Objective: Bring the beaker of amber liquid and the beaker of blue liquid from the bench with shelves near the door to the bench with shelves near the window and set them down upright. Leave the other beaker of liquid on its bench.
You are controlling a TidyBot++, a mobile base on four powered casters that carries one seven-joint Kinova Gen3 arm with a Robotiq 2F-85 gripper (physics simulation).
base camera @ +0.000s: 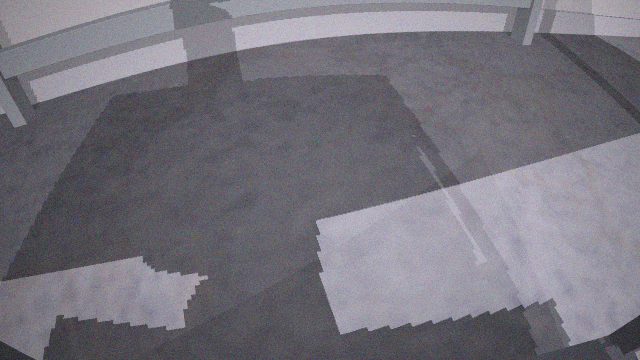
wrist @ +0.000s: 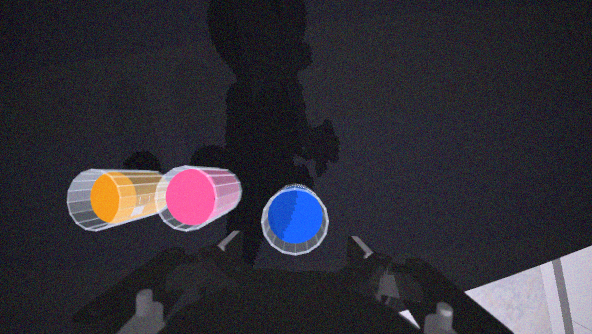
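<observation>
In the wrist view my gripper [wrist: 294,245] is open, its two fingertips wide apart at the lower middle. The beaker of blue liquid [wrist: 296,216] stands upright on the dark bench top [wrist: 450,150], seen from above, centred between the fingertips in the picture and slightly beyond them. How far below the fingertips it stands is hard to tell. A beaker of pink liquid [wrist: 191,197] stands upright to its left, apart from it. The beaker of amber liquid [wrist: 106,197] stands upright at the far left, close to the pink one, with a small white label on its side.
The arm's shadow falls across the bench top. The bench edge and bright floor [wrist: 520,300] show at the lower right of the wrist view. In the base camera view, a pale bench frame rail [base camera: 100,47] with legs [base camera: 533,25] crosses the top, beyond the grey floor [base camera: 250,150].
</observation>
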